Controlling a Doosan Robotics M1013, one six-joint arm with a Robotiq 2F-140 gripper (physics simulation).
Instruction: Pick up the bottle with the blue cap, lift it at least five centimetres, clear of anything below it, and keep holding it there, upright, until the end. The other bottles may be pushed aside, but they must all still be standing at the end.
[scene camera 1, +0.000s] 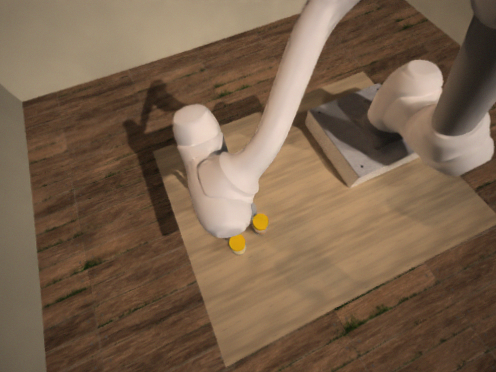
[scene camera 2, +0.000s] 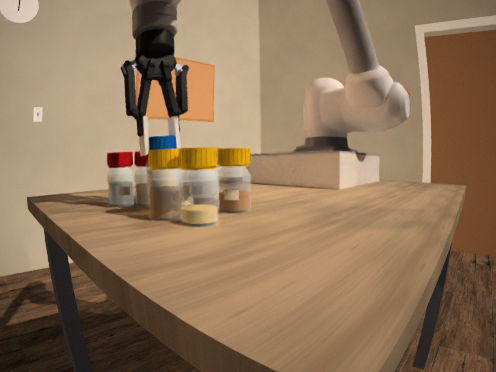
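Pixels of known places: arm's base, origin of its link: (scene camera 1: 381, 126).
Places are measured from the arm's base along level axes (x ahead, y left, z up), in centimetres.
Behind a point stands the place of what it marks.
Observation:
The bottle with the blue cap (scene camera 2: 162, 142) {y 10.8, x 71.3, z 2.2 cm} shows in scene camera 2 behind a yellow-capped bottle (scene camera 2: 164, 159) {y 17.2, x 74.6, z -0.6 cm}. Its cap is higher than the other caps and looks upright; its body and underside are hidden, so its clearance cannot be told. My gripper (scene camera 2: 160, 143) {y 8.5, x 70.3, z 0.3 cm} points down, with its pale fingertips on both sides of the blue cap, shut on this bottle. Two more yellow-capped bottles (scene camera 2: 199, 159) {y 23.5, x 73.0, z -0.7 cm} (scene camera 2: 234, 157) {y 19.7, x 63.2, z -0.6 cm} stand to the right. Two red-capped bottles (scene camera 2: 120, 160) {y 0.1, x 74.9, z -0.7 cm} (scene camera 2: 141, 160) {y 2.7, x 71.4, z -0.8 cm} stand at the left. In scene camera 1 the arm hides the gripper and the blue cap.
Two yellow caps (scene camera 1: 260, 221) {y 17.8, x 61.5, z 0.9 cm} (scene camera 1: 237, 242) {y 21.5, x 71.5, z 0.9 cm} show beside the arm's wrist (scene camera 1: 225, 215) {y 25.2, x 72.1, z 42.7 cm} in scene camera 1. The wooden table (scene camera 1: 320, 235) {y 28.9, x 41.4, z -9.6 cm} (scene camera 2: 300, 260) {y 41.0, x 75.0, z -9.6 cm} carries the robot's pale base block (scene camera 1: 345, 150) {y 4.3, x 19.4, z 0.5 cm} (scene camera 2: 300, 170) {y 3.4, x 21.6, z -4.9 cm}. The bottles stand close together near the table's left end in scene camera 2.

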